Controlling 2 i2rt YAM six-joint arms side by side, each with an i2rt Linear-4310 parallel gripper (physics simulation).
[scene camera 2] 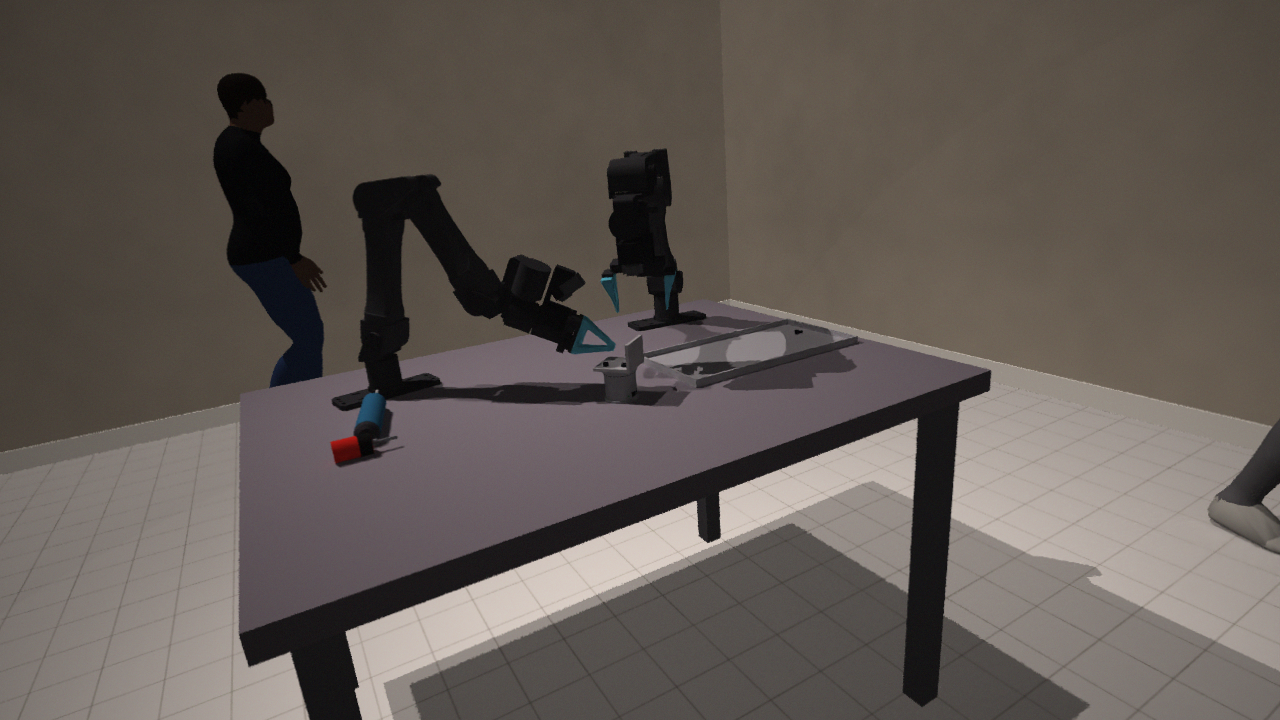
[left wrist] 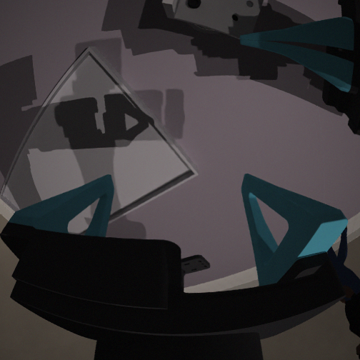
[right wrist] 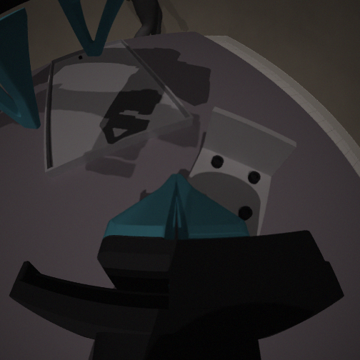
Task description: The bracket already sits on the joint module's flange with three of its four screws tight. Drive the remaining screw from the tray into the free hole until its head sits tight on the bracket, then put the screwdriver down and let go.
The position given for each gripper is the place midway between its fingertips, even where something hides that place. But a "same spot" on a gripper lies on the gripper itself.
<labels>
The left gripper shows in scene camera 2 [642, 310], in the left wrist view and in the right wrist view. The right gripper shows in scene camera 2 [614, 347], in the left wrist view and in the right wrist view. A blue screwdriver shows in scene camera 2 [370, 419]; in the left wrist view it is out of frame, in the right wrist view it is out of frame. One and the same spot on the left gripper: [right wrist: 26, 113] is [left wrist: 261, 179]. The same spot on the right gripper: [left wrist: 331, 32] is [right wrist: 207, 210].
</labels>
